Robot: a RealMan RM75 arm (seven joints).
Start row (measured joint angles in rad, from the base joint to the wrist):
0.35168 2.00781 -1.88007 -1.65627 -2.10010 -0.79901 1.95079
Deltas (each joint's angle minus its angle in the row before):
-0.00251 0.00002 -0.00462 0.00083 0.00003 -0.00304 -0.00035
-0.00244 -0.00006 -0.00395 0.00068 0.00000 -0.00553 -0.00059
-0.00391 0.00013 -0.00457 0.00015 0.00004 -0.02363 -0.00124
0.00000 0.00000 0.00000 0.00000 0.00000 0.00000 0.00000
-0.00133 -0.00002 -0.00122 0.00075 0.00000 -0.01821 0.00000
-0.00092 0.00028 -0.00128 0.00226 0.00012 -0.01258 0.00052
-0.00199 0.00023 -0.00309 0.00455 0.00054 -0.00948 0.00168
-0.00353 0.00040 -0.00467 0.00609 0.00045 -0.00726 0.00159
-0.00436 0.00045 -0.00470 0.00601 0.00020 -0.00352 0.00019
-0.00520 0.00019 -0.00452 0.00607 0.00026 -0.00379 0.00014
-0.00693 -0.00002 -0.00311 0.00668 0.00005 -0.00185 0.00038
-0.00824 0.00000 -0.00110 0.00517 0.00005 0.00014 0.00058
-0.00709 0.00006 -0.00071 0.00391 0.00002 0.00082 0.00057
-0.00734 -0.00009 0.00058 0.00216 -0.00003 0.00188 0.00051
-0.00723 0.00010 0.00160 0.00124 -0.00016 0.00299 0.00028
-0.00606 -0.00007 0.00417 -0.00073 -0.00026 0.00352 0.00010
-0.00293 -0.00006 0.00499 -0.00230 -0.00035 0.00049 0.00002
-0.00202 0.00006 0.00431 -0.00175 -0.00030 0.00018 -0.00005
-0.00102 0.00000 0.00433 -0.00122 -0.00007 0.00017 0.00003
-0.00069 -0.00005 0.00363 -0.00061 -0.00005 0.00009 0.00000
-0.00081 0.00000 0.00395 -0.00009 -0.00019 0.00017 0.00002
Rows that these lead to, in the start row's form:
0.34917 2.00783 -1.88469 -1.65544 -2.10007 -0.80205 1.95044
0.34673 2.00777 -1.88864 -1.65476 -2.10007 -0.80758 1.94985
0.34282 2.00790 -1.89321 -1.65461 -2.10003 -0.83121 1.94861
0.34282 2.00790 -1.89321 -1.65461 -2.10003 -0.83121 1.94861
0.34149 2.00788 -1.89443 -1.65386 -2.10003 -0.84942 1.94861
0.34057 2.00816 -1.89571 -1.65160 -2.09991 -0.86200 1.94913
0.33858 2.00839 -1.89880 -1.64705 -2.09937 -0.87148 1.95081
0.33505 2.00879 -1.90347 -1.64096 -2.09892 -0.87874 1.95240
0.33069 2.00924 -1.90817 -1.63495 -2.09872 -0.88226 1.95259
0.32549 2.00943 -1.91269 -1.62888 -2.09846 -0.88605 1.95273
0.31856 2.00941 -1.91580 -1.62220 -2.09841 -0.88790 1.95311
0.31032 2.00941 -1.91690 -1.61703 -2.09836 -0.88776 1.95369
0.30323 2.00947 -1.91761 -1.61312 -2.09834 -0.88694 1.95426
0.29589 2.00938 -1.91703 -1.61096 -2.09837 -0.88506 1.95477
0.28866 2.00948 -1.91543 -1.60972 -2.09853 -0.88207 1.95505
0.28260 2.00941 -1.91126 -1.61045 -2.09879 -0.87855 1.95515
0.27967 2.00935 -1.90627 -1.61275 -2.09914 -0.87806 1.95517
0.27765 2.00941 -1.90196 -1.61450 -2.09944 -0.87788 1.95512
0.27663 2.00941 -1.89763 -1.61572 -2.09951 -0.87771 1.95515
0.27594 2.00936 -1.89400 -1.61633 -2.09956 -0.87762 1.95515
0.27513 2.00936 -1.89005 -1.61642 -2.09975 -0.87745 1.95517

